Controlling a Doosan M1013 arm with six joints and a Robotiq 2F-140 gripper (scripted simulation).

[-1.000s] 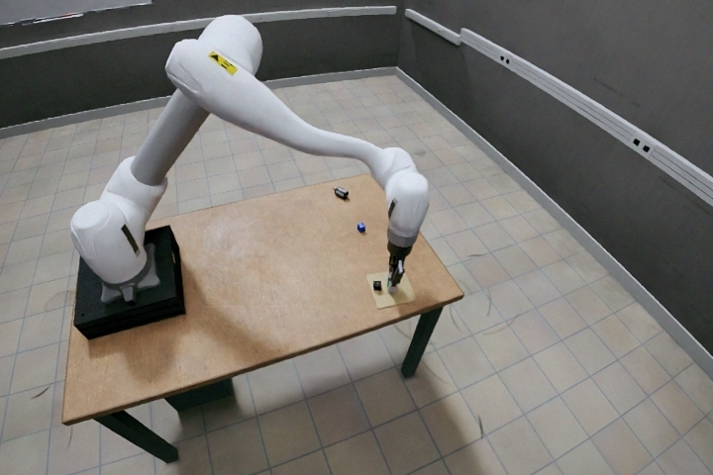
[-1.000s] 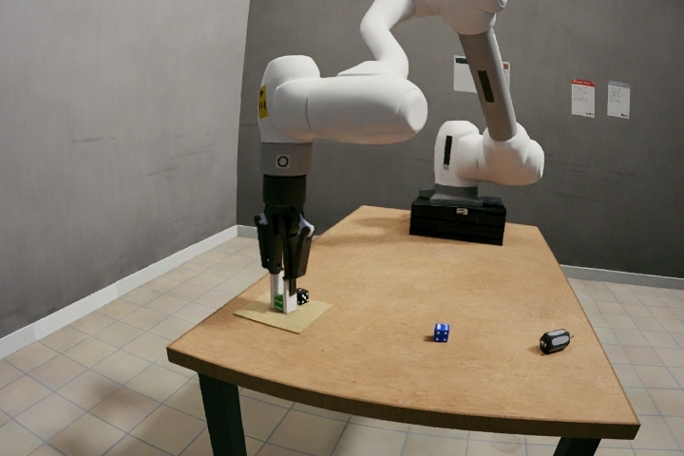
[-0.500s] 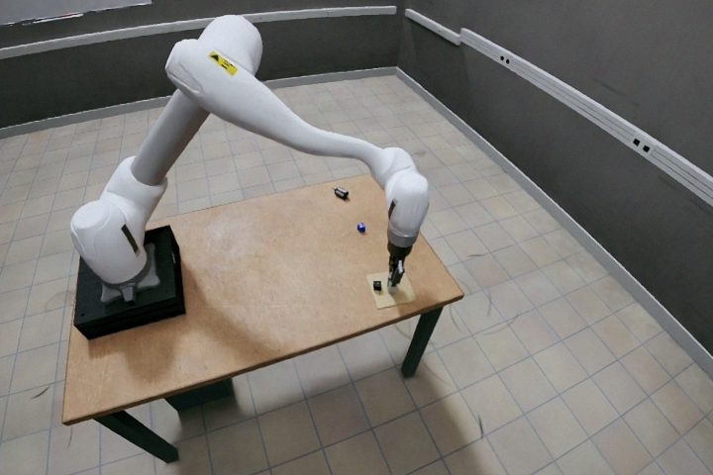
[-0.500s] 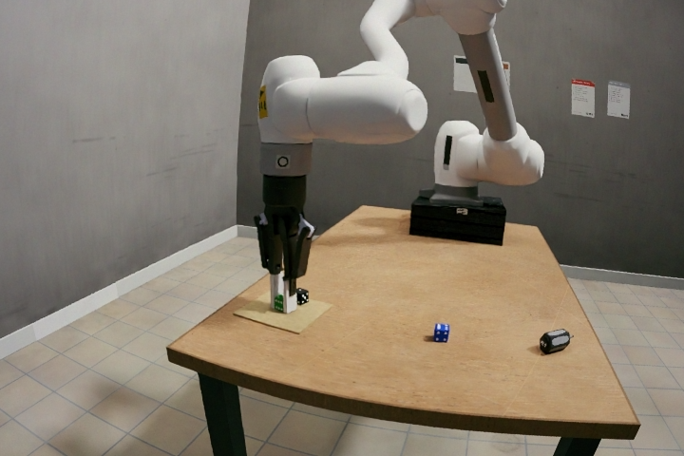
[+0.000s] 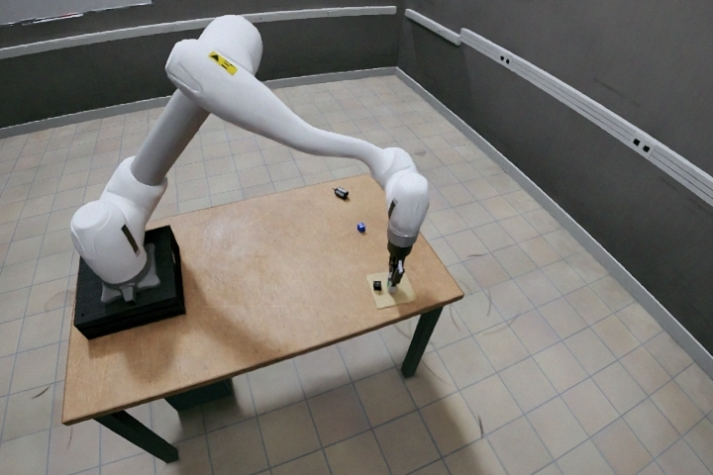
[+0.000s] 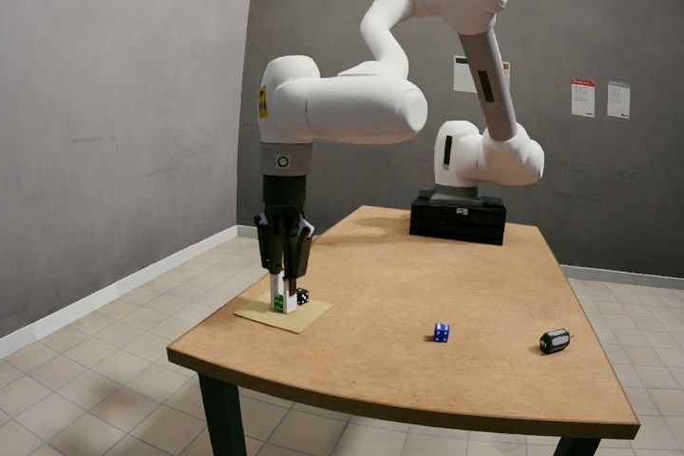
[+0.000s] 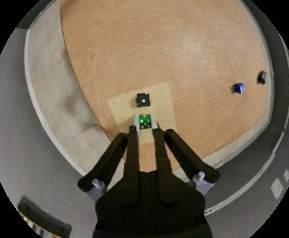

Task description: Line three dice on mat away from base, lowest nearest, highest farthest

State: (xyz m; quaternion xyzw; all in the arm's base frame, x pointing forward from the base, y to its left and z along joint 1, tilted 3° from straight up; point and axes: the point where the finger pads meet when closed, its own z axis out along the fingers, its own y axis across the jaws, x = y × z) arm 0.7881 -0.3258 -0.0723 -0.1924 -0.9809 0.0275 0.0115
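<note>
My hand is 2 cm above the green die. Round my hand: tan mat (4 cm below); then blue die (29 cm to the left, 3 cm below, 3 cm ahead); then black die (4 cm behind, 2 cm to the left, 2 cm below).
</note>
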